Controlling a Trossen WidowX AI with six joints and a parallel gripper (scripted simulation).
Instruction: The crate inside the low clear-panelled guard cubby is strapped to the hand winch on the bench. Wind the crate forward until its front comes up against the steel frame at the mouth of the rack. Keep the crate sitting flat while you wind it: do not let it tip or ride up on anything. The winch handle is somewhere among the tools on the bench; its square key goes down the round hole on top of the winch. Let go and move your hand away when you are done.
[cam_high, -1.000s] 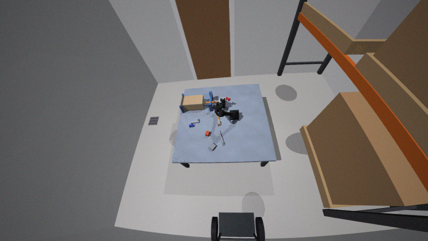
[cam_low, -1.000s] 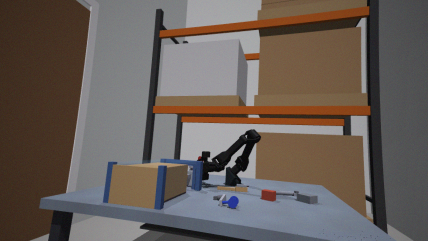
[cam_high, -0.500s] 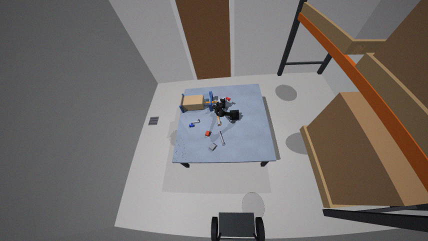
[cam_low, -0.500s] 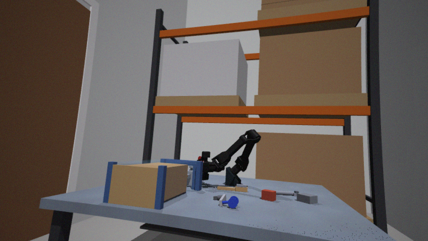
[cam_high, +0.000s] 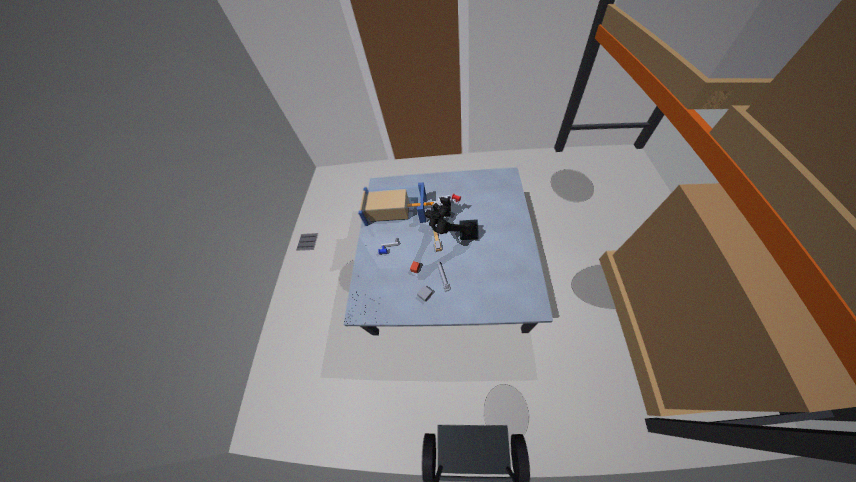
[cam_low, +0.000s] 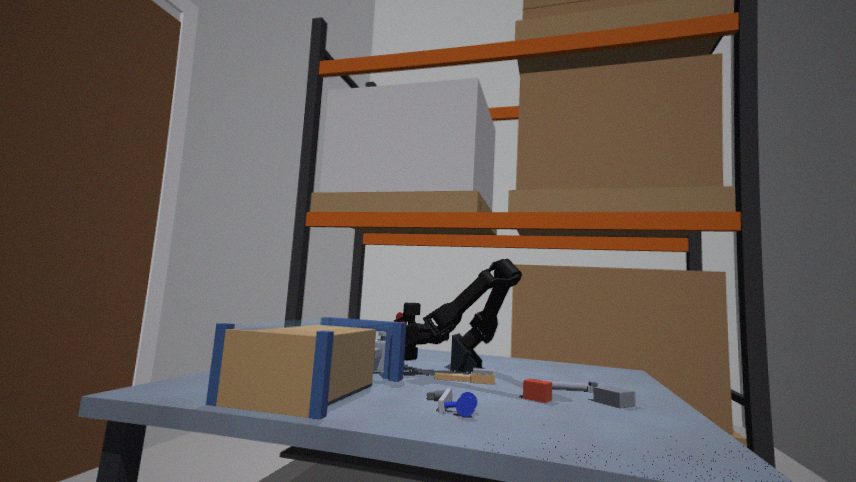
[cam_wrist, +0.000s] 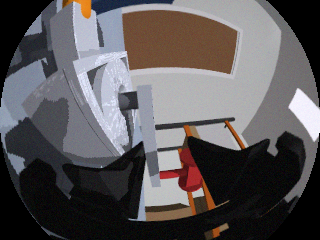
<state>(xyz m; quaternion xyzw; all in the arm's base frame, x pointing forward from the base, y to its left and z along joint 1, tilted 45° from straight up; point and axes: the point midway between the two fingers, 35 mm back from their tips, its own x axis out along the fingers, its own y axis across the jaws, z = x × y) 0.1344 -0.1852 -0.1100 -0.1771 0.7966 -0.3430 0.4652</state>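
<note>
Now: the winch handle 1 cm behind my gripper tip, 1 cm to the left of it and 1 cm below it. Also, from my gripper tip: blue frame: 20 cm ahead, 3 cm to the right, 2 cm below; then red knob: 4 cm behind, 3 cm to the left, 2 cm above; then grey winch: 3 cm ahead, 3 cm to the right, 10 cm below.
</note>
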